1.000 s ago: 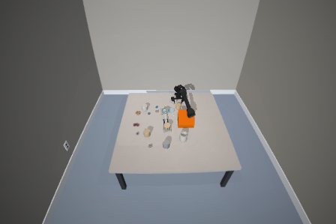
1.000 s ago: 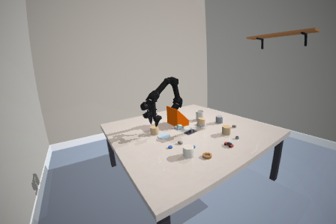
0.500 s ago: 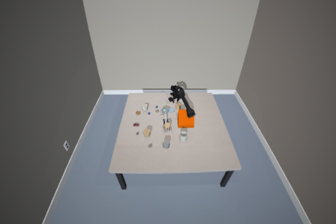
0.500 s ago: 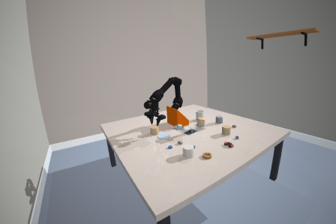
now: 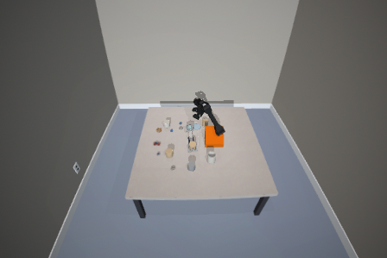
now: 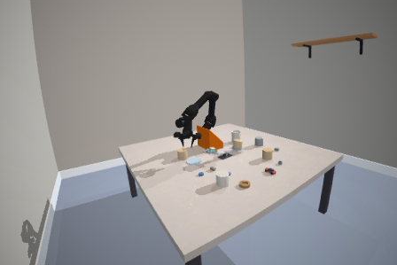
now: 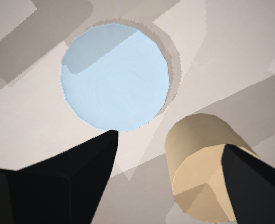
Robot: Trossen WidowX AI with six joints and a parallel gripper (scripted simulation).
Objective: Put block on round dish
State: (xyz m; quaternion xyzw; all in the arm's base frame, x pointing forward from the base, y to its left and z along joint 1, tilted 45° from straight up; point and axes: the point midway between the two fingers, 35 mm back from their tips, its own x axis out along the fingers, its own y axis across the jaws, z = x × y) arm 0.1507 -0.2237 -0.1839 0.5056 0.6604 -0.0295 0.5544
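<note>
My gripper tip is now 13 cm short of the teal block, 11 cm to the right of it and 2 cm above it. The rest, counted from my gripper tip: white cup 39 cm ahead, 7 cm below, 4 cm to the right; small balance 24 cm to the left, 13 cm ahead, 7 cm below; pale blue round dish 10 cm below, 3 cm ahead, 2 cm to the left.
</note>
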